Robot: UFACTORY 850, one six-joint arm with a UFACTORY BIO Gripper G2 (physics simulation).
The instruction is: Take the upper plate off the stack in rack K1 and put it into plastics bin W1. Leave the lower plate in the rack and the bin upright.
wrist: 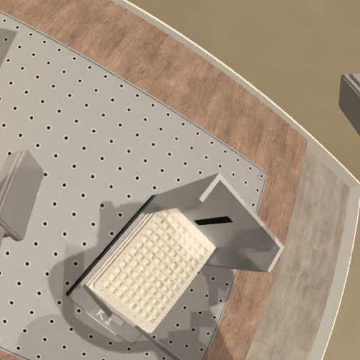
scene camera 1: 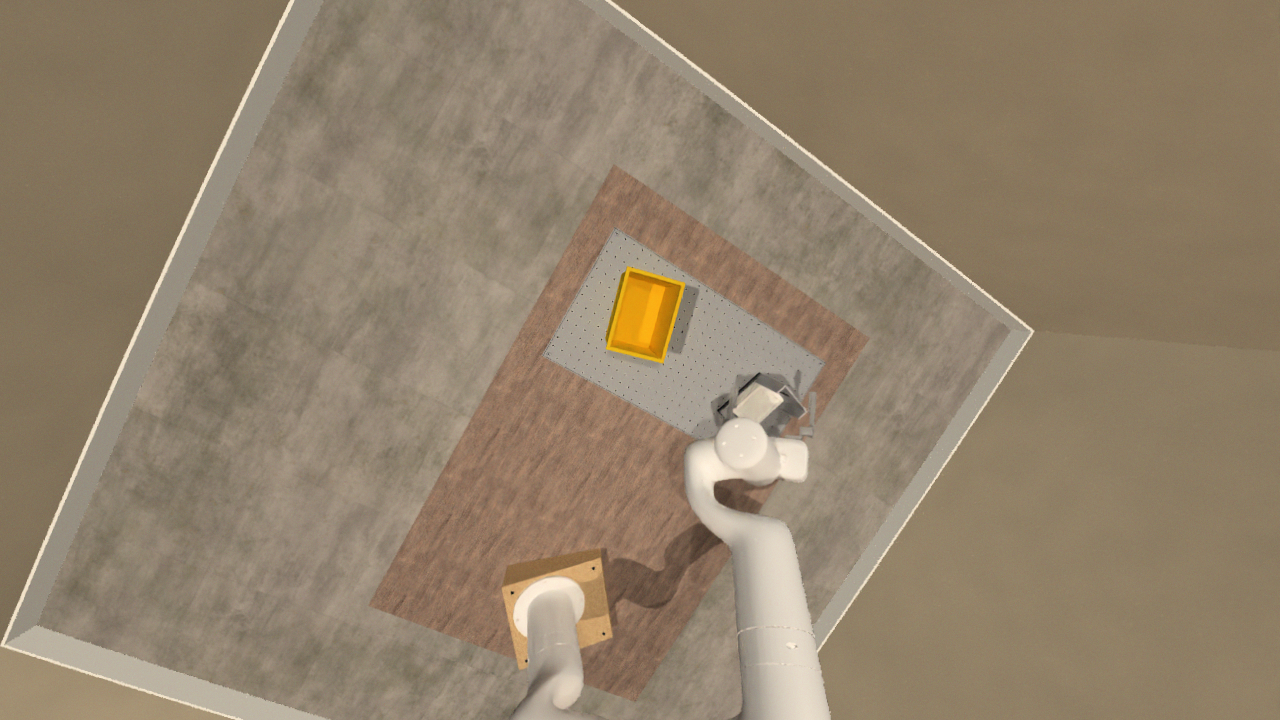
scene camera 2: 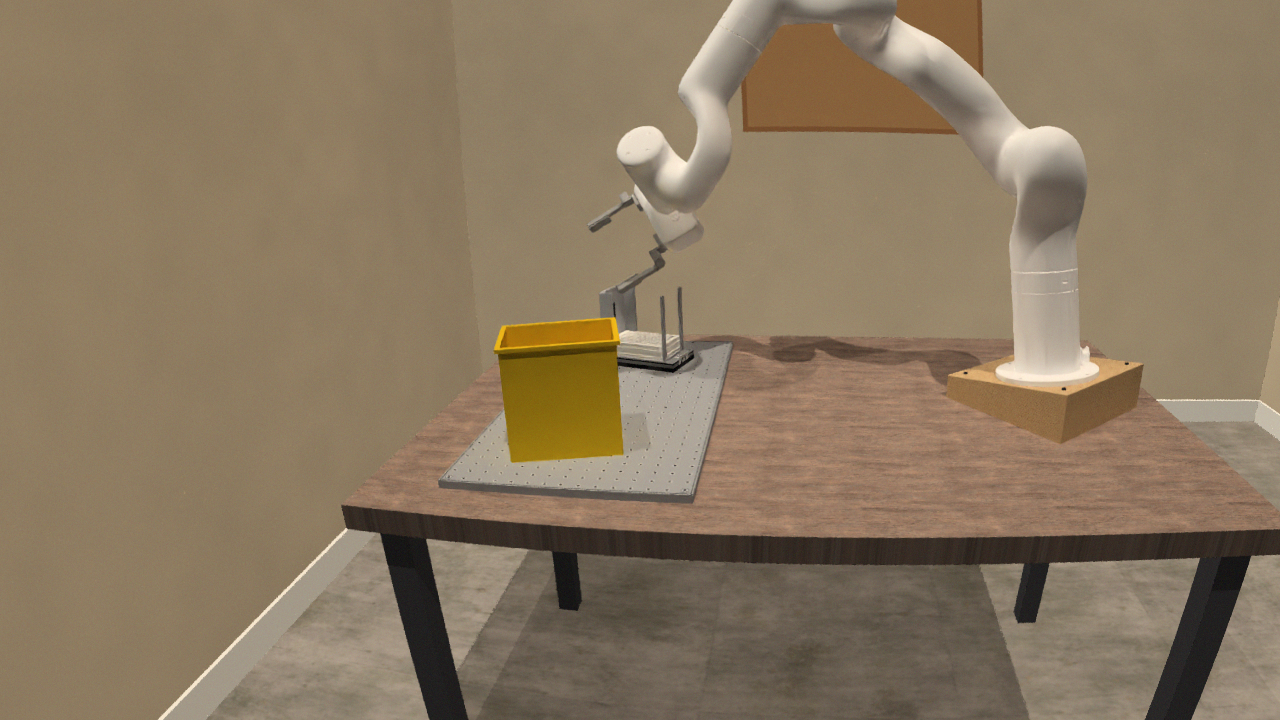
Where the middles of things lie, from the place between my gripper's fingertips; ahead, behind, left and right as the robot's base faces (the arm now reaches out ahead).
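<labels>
Relative to the yellow plastics bin W1 [scene camera 2: 560, 384], my hand is 14 cm above it, 31 cm to the right of it and 4 cm past it.
</labels>
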